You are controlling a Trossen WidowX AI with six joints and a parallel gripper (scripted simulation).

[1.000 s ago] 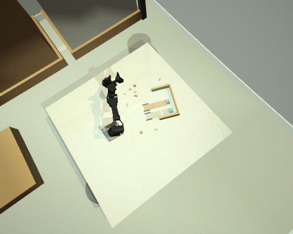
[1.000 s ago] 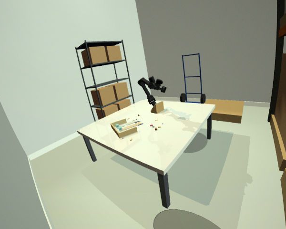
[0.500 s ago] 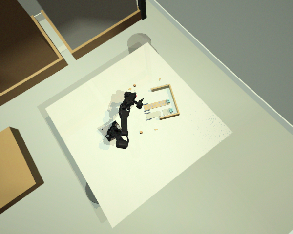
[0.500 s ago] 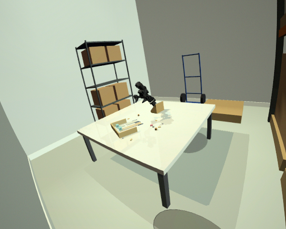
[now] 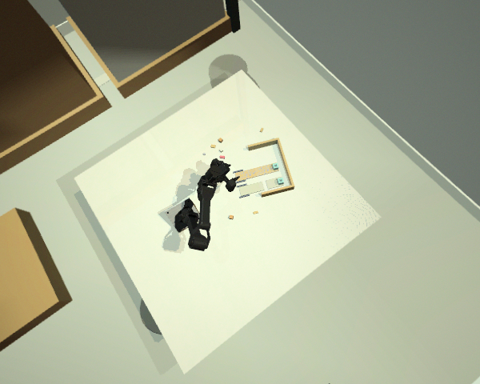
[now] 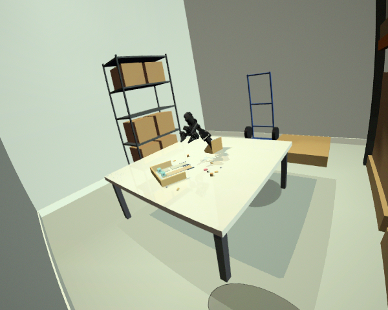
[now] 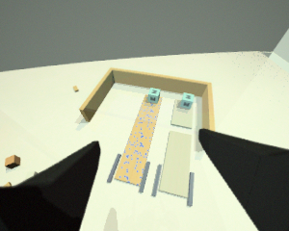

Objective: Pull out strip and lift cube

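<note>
My gripper tip is 4 cm short of the pale strip, 7 cm to the left of it and 20 cm above it.
</note>
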